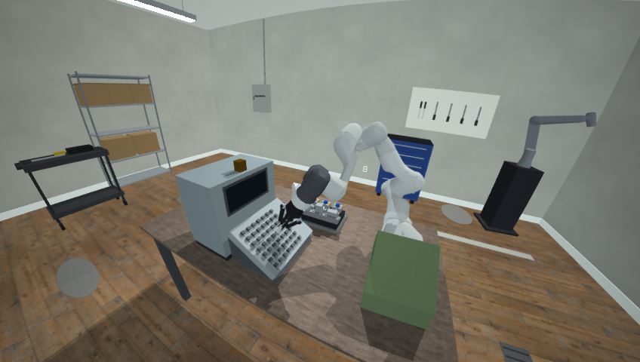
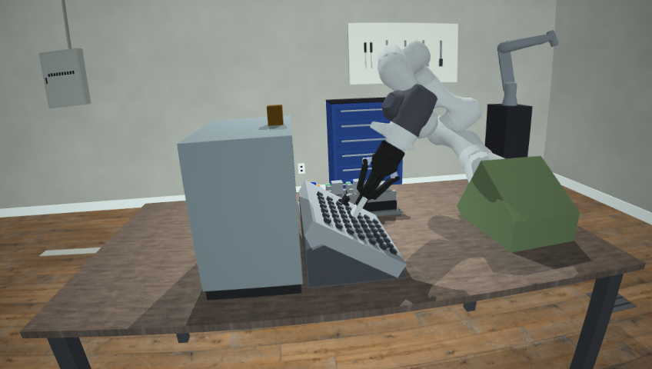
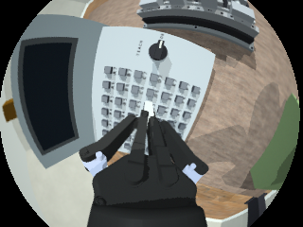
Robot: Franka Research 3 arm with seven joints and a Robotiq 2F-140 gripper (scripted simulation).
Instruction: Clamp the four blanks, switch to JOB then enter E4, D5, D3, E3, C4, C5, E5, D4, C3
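Now: hand 30 mm short of the key D3, 70 mm to the right of it and 30 mm above it. Round my hand: black selector knob 130 mm to the right, 20 mm below; sloped keypad 40 mm ahead, 20 mm to the right, 70 mm below.
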